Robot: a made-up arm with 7 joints. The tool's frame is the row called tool. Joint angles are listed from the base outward.
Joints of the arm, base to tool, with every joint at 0 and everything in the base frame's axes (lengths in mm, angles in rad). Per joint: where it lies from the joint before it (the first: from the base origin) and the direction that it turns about. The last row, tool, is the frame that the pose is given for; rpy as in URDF.
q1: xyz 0.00 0.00 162.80 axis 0 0 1
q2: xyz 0.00 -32.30 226.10 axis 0 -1 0
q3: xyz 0.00 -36.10 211.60 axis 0 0 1
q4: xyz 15.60 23.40 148.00 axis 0 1 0
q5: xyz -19.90 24.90 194.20 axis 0 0 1
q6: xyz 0.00 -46.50 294.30 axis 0 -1 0
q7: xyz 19.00 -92.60 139.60 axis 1 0 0
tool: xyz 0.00 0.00 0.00 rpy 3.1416 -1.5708 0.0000
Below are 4 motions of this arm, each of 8 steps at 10 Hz.
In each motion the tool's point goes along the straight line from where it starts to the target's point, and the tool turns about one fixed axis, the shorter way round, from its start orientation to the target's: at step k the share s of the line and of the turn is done. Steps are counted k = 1, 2, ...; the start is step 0. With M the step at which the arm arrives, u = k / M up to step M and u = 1 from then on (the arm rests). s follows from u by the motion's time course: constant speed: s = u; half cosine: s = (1 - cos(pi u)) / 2; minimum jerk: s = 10 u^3 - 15 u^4 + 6 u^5.
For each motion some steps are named. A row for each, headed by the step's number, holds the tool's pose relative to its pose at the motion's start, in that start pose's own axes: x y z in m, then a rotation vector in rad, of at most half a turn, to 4 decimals.
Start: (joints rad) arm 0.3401 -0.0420 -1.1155 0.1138 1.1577 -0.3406 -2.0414
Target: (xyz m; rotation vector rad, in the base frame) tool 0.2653 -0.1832 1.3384 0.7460 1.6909 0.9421
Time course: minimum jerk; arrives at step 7
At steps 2, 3, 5, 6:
2: -0.0030 -0.0005 0.0006 -0.0221 -0.0380 -0.0130
3: -0.0075 -0.0012 0.0014 -0.0561 -0.0967 -0.0330
5: -0.0175 -0.0028 0.0034 -0.1305 -0.2247 -0.0766
6: -0.0200 -0.0032 0.0038 -0.1490 -0.2567 -0.0875

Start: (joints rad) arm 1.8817 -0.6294 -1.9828 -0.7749 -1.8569 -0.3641 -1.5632
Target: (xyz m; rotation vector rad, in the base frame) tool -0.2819 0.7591 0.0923 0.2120 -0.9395 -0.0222
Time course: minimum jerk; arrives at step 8
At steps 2, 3, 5, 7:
2: -0.0436 -0.0596 -0.0438 -0.1363 -0.0108 -0.0272
3: -0.1160 -0.1584 -0.1164 -0.3625 -0.0287 -0.0722
5: -0.3055 -0.4171 -0.3065 -0.9546 -0.0757 -0.1902
7: -0.4147 -0.5662 -0.4161 -1.2960 -0.1027 -0.2582

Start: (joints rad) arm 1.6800 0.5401 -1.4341 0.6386 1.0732 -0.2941 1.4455
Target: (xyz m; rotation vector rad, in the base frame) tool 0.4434 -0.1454 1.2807 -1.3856 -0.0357 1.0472
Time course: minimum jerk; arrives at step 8
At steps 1, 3, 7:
1: -0.0033 -0.0012 0.0018 -0.0021 -0.0103 0.0016
3: -0.0562 -0.0205 0.0311 -0.0363 -0.1770 0.0281
7: -0.2009 -0.0732 0.1111 -0.1297 -0.6328 0.1005

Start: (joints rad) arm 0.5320 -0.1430 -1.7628 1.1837 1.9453 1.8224 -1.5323
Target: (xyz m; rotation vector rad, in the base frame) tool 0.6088 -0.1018 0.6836 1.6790 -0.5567 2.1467
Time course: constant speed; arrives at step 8
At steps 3, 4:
3: -0.0500 -0.1566 -0.1429 0.2992 -0.1121 -0.0027
4: -0.0667 -0.2089 -0.1905 0.3989 -0.1495 -0.0035

